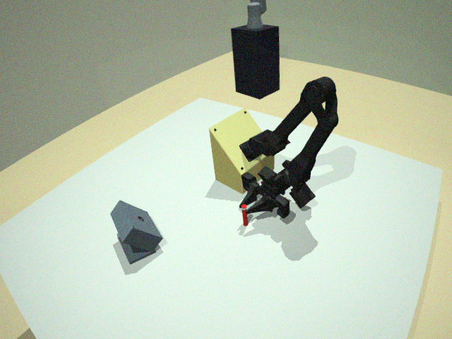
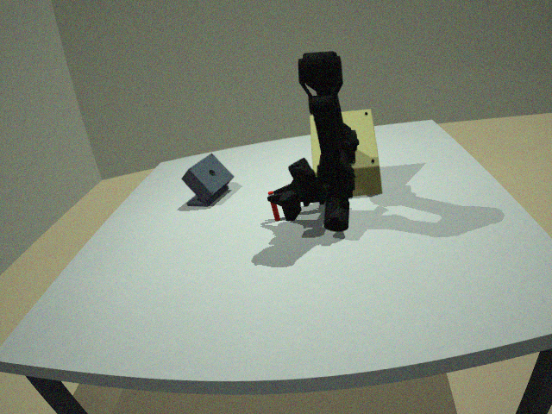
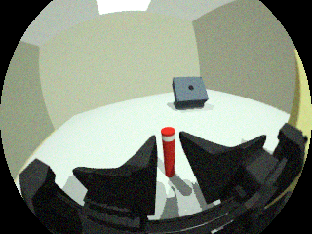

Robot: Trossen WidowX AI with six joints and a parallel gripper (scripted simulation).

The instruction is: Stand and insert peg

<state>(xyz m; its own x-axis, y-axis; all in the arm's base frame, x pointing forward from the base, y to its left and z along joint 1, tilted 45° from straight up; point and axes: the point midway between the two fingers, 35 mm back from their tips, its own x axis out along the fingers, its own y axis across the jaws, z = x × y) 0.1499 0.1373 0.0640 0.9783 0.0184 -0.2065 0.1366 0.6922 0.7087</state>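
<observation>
Right now the red peg is 10 mm below my gripper tip and 10 mm behind it. The rest, counted from my gripper tip: grey sloped panel 260 mm ahead, 180 mm to the right.
</observation>
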